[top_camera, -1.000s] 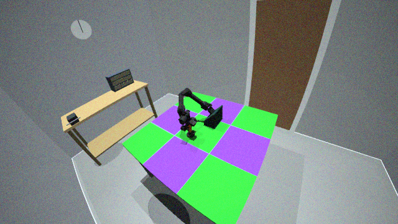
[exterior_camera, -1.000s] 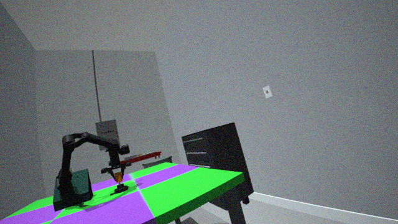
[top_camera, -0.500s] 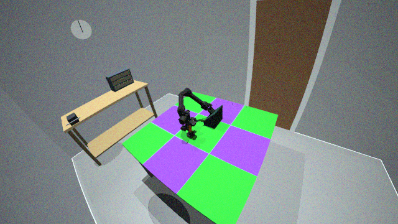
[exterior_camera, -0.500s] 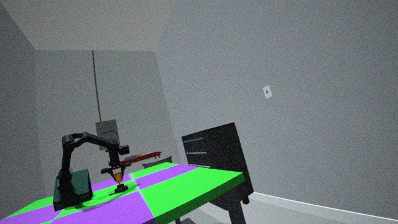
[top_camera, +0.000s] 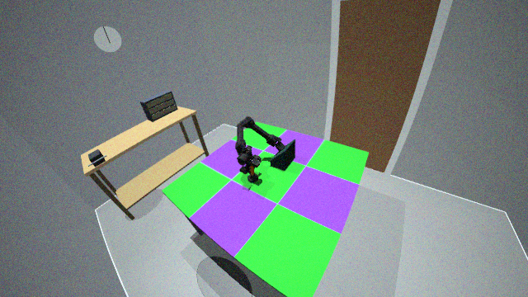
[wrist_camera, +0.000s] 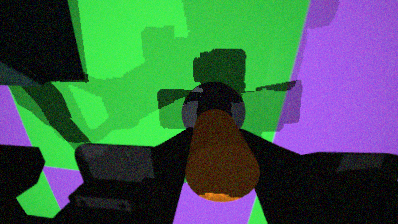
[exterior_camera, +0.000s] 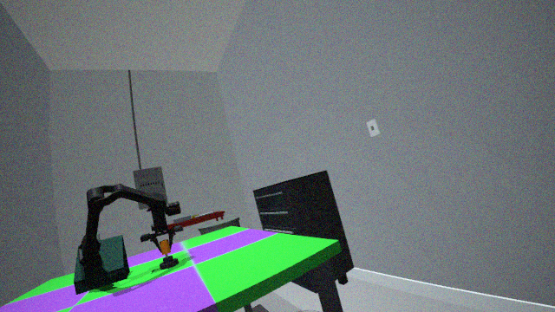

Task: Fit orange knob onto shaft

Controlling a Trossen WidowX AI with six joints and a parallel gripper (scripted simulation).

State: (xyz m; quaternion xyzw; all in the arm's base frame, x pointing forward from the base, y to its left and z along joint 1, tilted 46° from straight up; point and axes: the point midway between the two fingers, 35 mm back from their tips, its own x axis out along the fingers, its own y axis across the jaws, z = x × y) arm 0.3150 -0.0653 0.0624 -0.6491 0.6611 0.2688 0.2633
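Right now my gripper tip is 30 mm below the orange knob. From my gripper tip the other things lie so: pedestal: 40 mm below.
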